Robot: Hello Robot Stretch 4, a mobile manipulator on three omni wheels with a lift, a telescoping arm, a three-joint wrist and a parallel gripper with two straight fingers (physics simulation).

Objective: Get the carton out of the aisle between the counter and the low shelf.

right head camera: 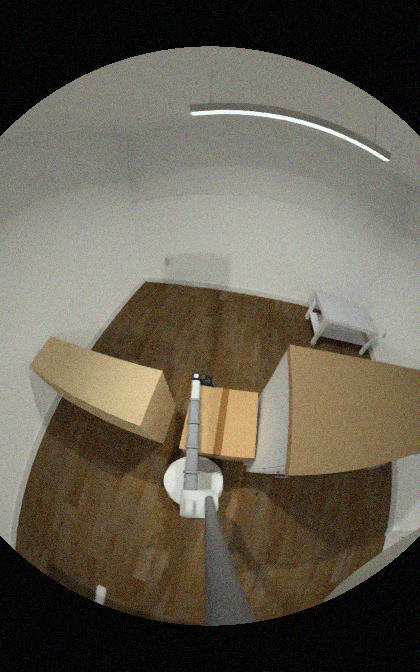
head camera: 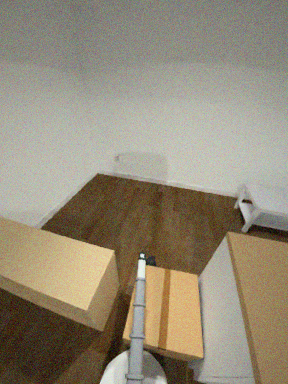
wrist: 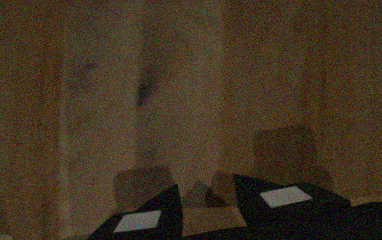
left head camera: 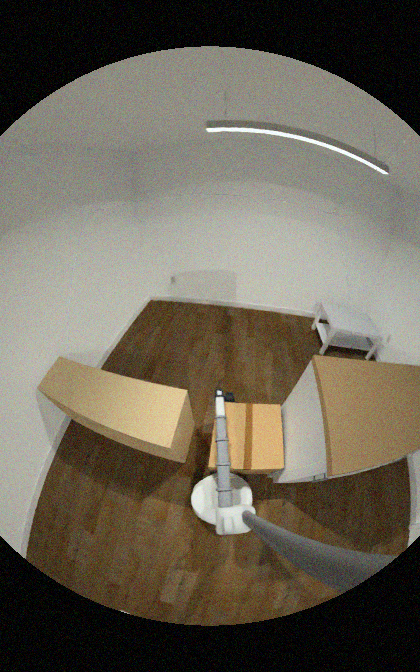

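Note:
The orange-tan carton, with a brown tape stripe, stands on the floor between the wooden low shelf on the left and the counter on the right. It is close against the counter's white side; a narrow gap separates it from the shelf. The arm passes over its left part. My gripper is at its far edge, fingers apart with nothing gripped. A light strip at the bottom of the wrist view looks like carton.
My round white base is right at the near side of the carton. A white side table stands by the far wall at the right. Wood floor lies beyond the carton up to the walls.

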